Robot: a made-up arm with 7 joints.
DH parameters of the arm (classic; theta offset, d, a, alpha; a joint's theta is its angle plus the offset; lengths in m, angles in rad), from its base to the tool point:
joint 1: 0 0.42 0 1.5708
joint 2: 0 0.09 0 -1.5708
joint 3: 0 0.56 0.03 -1.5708
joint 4: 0 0.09 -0.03 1.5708
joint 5: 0 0.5 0 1.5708
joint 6: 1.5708 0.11 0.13 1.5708
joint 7: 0 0.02 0 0
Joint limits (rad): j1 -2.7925..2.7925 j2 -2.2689..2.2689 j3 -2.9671..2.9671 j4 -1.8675..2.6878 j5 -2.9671..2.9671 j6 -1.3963..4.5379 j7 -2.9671..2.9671
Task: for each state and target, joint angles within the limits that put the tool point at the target. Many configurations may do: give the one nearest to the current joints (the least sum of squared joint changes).
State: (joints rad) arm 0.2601 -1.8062 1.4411 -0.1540 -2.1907 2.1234 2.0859
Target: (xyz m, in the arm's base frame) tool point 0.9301 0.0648 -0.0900
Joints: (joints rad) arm -0.0167 -2.2689 1.1159 0.1322 -2.2668 1.8801 2.0859
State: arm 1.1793 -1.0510 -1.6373 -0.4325 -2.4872 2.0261 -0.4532
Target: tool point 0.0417 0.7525 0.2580
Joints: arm 1.1622 -1.3698 -1.7181 -1.2209 -2.2233 2.2857 -0.4532
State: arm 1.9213 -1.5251 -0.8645 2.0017 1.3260 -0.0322 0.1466
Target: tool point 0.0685 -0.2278 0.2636
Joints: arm 1.1834 -2.2689 -0.6132 2.6878 1.2855 -0.0851 0.1466
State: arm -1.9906 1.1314 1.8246 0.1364 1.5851 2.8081 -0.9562
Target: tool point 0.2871 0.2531 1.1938
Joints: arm -1.8397 0.3577 1.5666 0.5744 1.4934 2.8935 -0.9562
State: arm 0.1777 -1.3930 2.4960 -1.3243 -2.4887 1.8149 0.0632
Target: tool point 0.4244 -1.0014 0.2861
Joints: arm -0.6975 -1.6041 2.4510 -0.7525 -2.5839 1.3222 0.0632
